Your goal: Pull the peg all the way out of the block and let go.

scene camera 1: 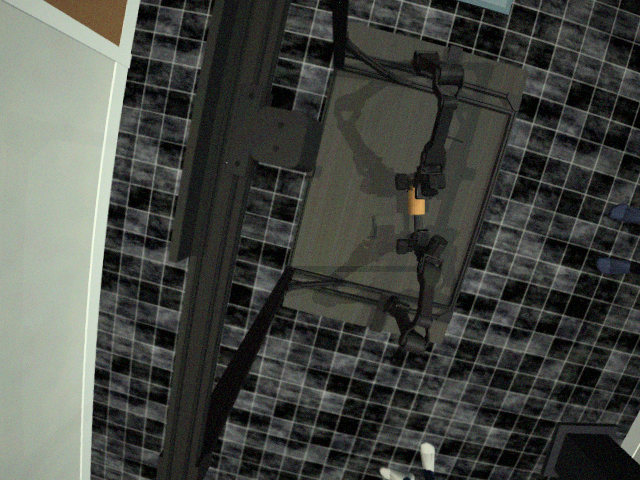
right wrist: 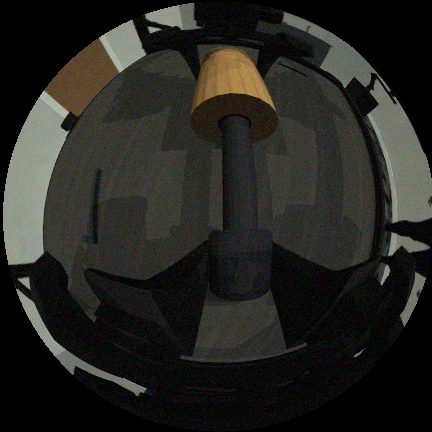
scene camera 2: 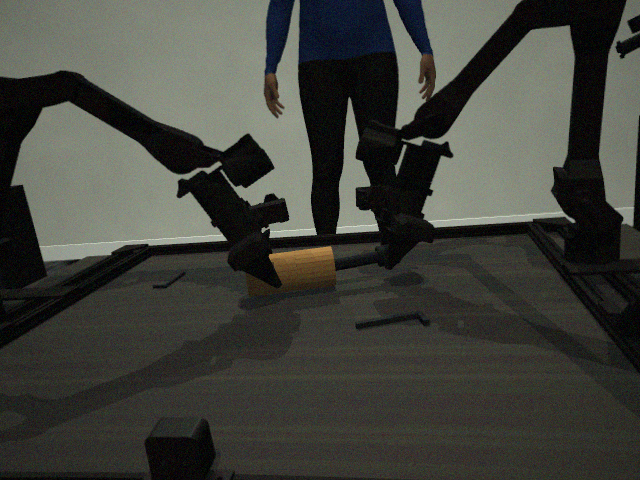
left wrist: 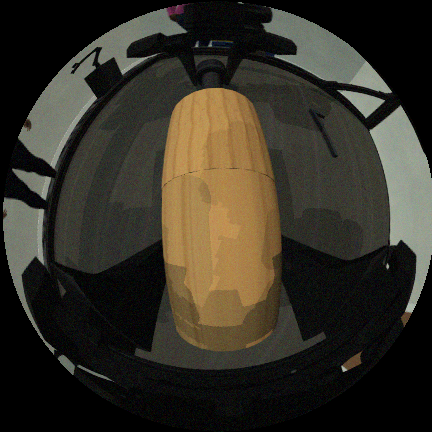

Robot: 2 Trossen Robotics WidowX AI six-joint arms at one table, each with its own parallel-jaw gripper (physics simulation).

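Pixels of known places: left gripper, fingertip midpoint: (scene camera 1: pixel 415 190) (scene camera 2: pixel 279 280) (left wrist: pixel 220 241); right gripper, fingertip midpoint: (right wrist: pixel 236 245) (scene camera 2: pixel 385 265) (left wrist: pixel 210 84); left arm's base, origin of the base link: (scene camera 1: pixel 420 66) (right wrist: pixel 230 38); right arm's base, origin of the base link: (scene camera 1: pixel 391 303) (scene camera 2: pixel 592 262).
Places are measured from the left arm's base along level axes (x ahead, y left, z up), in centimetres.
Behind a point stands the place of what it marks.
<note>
An orange wooden cylindrical block (scene camera 1: pixel 416 205) @[y -4.2, x 54.3, z 5.3 cm] (scene camera 2: pixel 306 269) @[y -6.6, x 53.3, z 3.1 cm] (left wrist: pixel 220 220) @[y -3.3, x 49.8, z 5.5 cm] (right wrist: pixel 232 75) @[y -3.6, x 55.3, z 5.4 cm] lies on its side, its shadow close under it in scene camera 2. My left gripper (scene camera 1: pixel 416 190) @[y -3.5, x 48.7, z 0.9 cm] (scene camera 2: pixel 273 271) @[y -3.5, x 48.7, z 0.9 cm] (left wrist: pixel 220 241) @[y -3.5, x 48.7, z 0.9 cm] is shut on the block, at the end away from the peg. A dark round peg (scene camera 1: pixel 417 223) @[y -3.4, x 61.8, z 3.3 cm] (scene camera 2: pixel 357 259) @[y -4.3, x 62.1, z 2.8 cm] (right wrist: pixel 240 175) @[y -3.5, x 62.8, z 3.3 cm] runs from the hole in the block's other end to a thicker head. A long stretch of shaft is exposed; its tip is hidden in the hole. My right gripper (scene camera 1: pixel 418 235) @[y -3.5, x 66.9, z 0.7 cm] (scene camera 2: pixel 386 259) @[y -3.5, x 66.9, z 0.7 cm] (right wrist: pixel 236 245) @[y -3.5, x 66.9, z 0.7 cm] is shut on the peg's head.
A dark L-shaped key (scene camera 2: pixel 387 321) @[y -20.7, x 62.7, z -1.5 cm] (left wrist: pixel 324 132) @[y -20.0, x 62.3, z -1.2 cm] (right wrist: pixel 96 205) @[y -19.8, x 63.2, z -1.8 cm] lies on the table in front of the peg. A second key (scene camera 2: pixel 168 281) @[y 11.5, x 27.8, z -1.3 cm] lies at the left. A dark box-shaped part (scene camera 2: pixel 180 446) @[y -47.0, x 38.8, z 2.5 cm] stands at the front edge. Rails (scene camera 2: pixel 568 289) @[y -18.7, x 90.7, z -1.3 cm] border the table.
</note>
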